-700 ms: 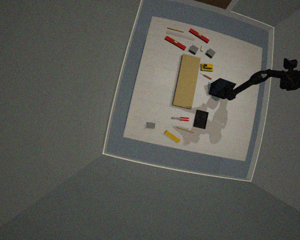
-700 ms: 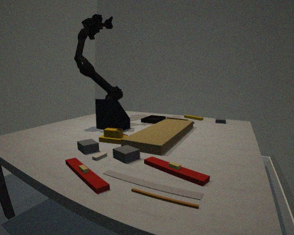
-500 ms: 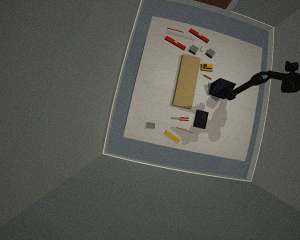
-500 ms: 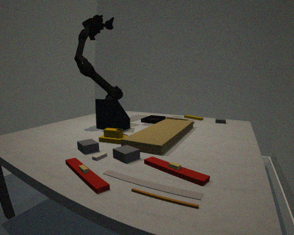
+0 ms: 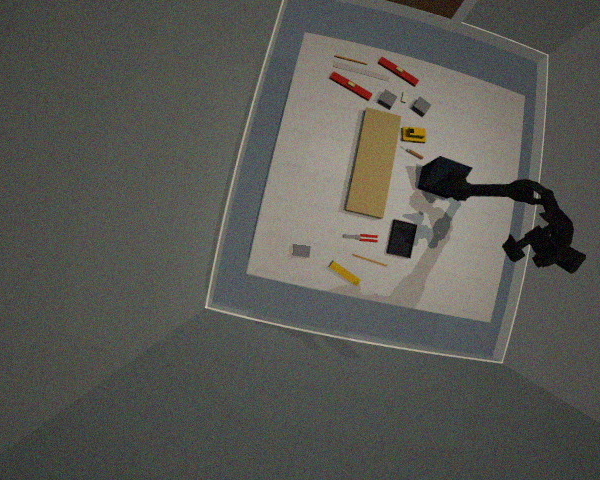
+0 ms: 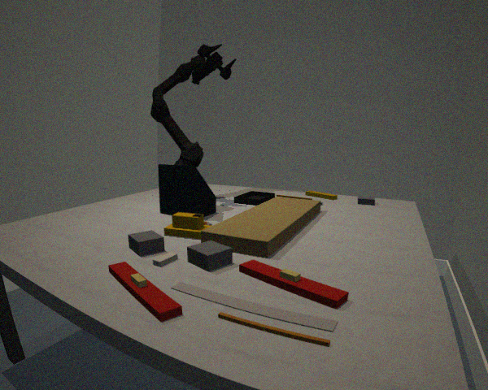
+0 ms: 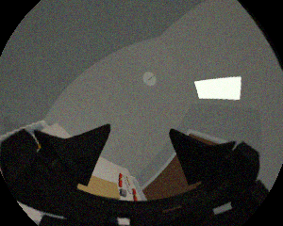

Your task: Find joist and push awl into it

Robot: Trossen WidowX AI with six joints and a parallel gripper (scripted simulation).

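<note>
Right now my gripper tip is 600 mm above the yellow stud finder, 460 mm to the left of it and 180 mm short of it. From my gripper tip the other things lie so: awl: 640 mm below, 370 mm to the right, 160 mm ahead; then yellow bar: 630 mm below, 320 mm ahead, 300 mm to the left; then black tray: 630 mm below, 100 mm ahead, 60 mm to the left.
</note>
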